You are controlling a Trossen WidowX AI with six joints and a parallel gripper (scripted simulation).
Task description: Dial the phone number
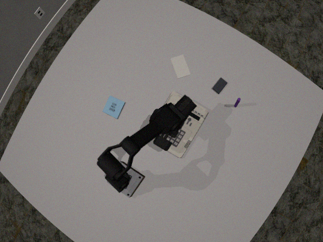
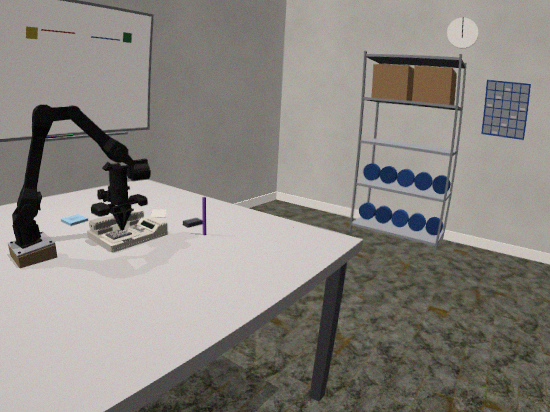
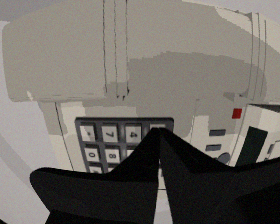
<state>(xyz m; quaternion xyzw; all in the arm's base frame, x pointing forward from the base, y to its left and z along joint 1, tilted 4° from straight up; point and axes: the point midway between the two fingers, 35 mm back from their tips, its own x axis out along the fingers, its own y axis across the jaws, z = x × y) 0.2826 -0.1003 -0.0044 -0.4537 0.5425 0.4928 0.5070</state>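
Right now the beige desk phone is 4 cm below my hand and 2 cm ahead of it. Round my hand: purple stick (20 cm ahead, 19 cm to the right); then handset (5 cm to the left, 2 cm below, 2 cm ahead); then white card (26 cm ahead, 9 cm to the left, 6 cm below).
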